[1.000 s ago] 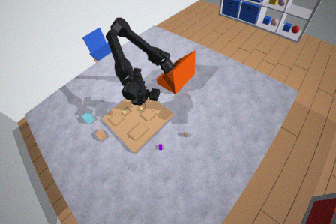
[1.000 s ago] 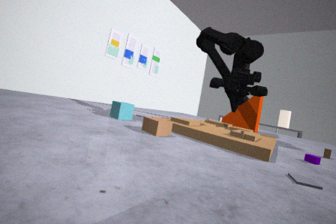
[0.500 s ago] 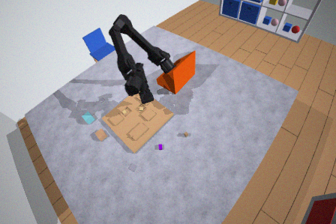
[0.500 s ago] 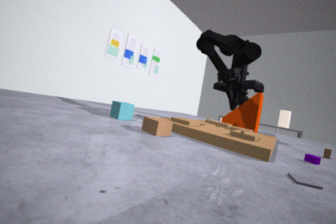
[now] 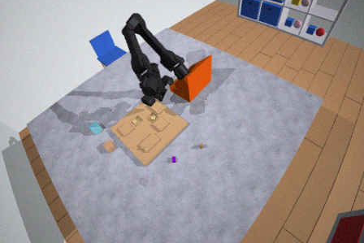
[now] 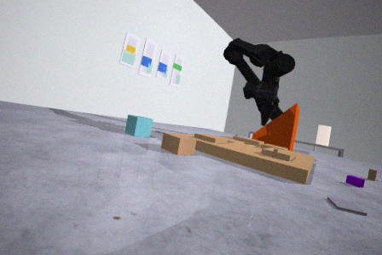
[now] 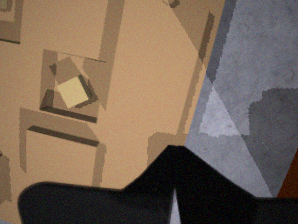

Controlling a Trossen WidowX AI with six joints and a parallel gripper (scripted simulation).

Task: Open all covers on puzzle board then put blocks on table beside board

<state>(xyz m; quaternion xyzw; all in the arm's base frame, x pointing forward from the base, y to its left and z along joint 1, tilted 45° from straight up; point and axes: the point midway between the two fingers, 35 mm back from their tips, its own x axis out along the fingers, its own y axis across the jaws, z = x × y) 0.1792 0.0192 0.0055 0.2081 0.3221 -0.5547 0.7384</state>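
My gripper tip is 12 cm short of the tan puzzle board, 4 cm to the right of it and 6 cm above it. From my gripper tip the other things lie so: cyan block (35 cm ahead, 16 cm to the right, 6 cm below); then small brown block (30 cm to the left, 7 cm below); then purple block (14 cm ahead, 26 cm to the left, 8 cm below).
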